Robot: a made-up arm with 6 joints.
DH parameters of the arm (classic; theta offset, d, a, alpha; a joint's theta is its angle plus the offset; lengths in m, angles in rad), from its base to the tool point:
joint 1: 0 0.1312 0 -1.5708
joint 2: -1.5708 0 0.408 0
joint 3: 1.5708 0.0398 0 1.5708
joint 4: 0 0.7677 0 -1.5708
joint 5: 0 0 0 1.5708
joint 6: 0 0.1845 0 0
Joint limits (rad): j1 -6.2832..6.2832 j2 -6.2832..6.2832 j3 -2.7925..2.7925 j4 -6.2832..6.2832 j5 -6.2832..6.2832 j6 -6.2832..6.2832
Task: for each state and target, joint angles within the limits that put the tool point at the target. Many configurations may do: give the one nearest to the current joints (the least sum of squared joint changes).
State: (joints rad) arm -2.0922 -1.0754 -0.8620 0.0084 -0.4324 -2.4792
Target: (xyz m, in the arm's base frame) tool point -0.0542 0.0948 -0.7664
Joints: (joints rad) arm -1.4852 -1.7275 -1.6289 0.6236 -0.9196 -2.4792
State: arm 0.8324 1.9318 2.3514 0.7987 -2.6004 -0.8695
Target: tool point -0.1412 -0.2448 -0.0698
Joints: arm 0.9165 2.1739 2.6949 0.8609 -2.5611 -0.8695
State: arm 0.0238 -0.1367 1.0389 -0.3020 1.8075 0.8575
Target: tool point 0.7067 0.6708 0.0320
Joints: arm 0.7464 0.7375 1.1268 -0.1487 1.4711 0.8575
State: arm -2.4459 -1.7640 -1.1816 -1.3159 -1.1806 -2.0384
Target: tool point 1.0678 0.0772 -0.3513
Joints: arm -2.8769 -1.4198 -0.8160 -1.3999 -1.1379 -2.0384
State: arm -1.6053 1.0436 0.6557 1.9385 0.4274 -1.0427
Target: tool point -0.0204 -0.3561 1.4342
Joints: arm -1.9152 0.2086 0.0993 2.0059 0.3747 -1.0427
